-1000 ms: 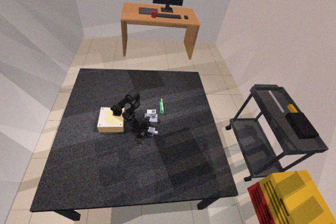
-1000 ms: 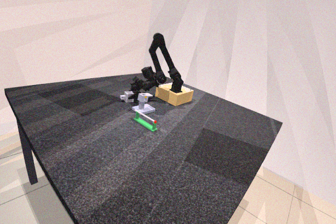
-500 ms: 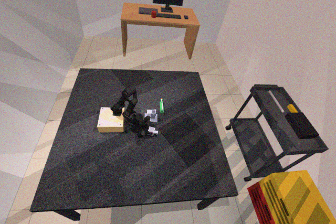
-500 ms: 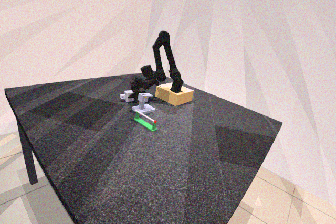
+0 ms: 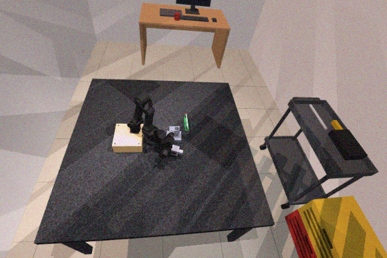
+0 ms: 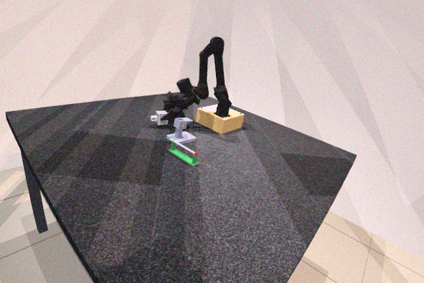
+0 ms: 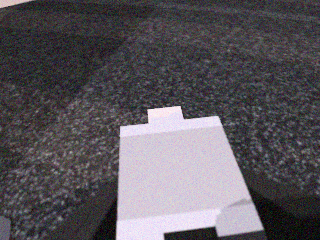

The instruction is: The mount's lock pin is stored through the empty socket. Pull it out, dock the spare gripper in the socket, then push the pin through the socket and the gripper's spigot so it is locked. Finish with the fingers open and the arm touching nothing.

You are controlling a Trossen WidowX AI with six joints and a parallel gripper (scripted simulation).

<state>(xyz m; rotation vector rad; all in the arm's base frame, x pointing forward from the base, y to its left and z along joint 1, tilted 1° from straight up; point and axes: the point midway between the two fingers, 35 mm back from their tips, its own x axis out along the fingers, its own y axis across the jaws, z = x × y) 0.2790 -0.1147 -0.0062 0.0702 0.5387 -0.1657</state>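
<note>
Now: gripper tip 30 mm past the grey mount and 160 mm to the right of it. Round my gripper tip: green cradle 50 mm ahead, 290 mm to the left, 30 mm below; spare gripper 20 mm behind.
</note>
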